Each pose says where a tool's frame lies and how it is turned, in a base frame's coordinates. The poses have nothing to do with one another.
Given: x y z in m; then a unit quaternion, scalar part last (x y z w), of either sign.
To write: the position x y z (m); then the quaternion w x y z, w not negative. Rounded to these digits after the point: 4 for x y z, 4 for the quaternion.
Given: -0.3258 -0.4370 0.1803 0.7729 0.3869 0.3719 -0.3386
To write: -0.3258 -0.4370 0.1803 0.3386 -0.7729 -0.3869 -0.3719
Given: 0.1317 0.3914 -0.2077 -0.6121 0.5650 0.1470 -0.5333
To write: 0.1317 0.3914 -0.2077 0.5333 0.6121 -0.5650 -0.1470
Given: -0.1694 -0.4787 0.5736 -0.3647 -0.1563 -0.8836 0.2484
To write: -0.1694 -0.4787 0.5736 0.2484 -0.3647 -0.1563 -0.8836
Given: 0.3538 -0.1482 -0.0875 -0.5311 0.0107 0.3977 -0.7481
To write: 0.3538 -0.1482 -0.0875 0.7481 0.5311 -0.0107 -0.3977
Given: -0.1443 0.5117 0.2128 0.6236 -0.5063 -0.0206 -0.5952
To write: -0.1443 0.5117 0.2128 0.5952 -0.6236 0.5063 0.0206
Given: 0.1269 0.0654 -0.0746 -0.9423 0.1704 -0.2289 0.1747
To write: 0.1269 0.0654 -0.0746 0.1747 -0.9423 0.1704 -0.2289
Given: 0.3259 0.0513 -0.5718 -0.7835 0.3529 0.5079 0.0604
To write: 0.3259 0.0513 -0.5718 0.0604 -0.7835 0.3529 0.5079
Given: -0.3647 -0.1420 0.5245 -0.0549 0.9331 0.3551 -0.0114
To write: -0.3647 -0.1420 0.5245 0.0114 0.0549 -0.9331 -0.3551
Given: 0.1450 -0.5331 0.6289 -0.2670 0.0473 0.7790 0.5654
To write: 0.1450 -0.5331 0.6289 0.5654 -0.2670 0.0473 0.7790
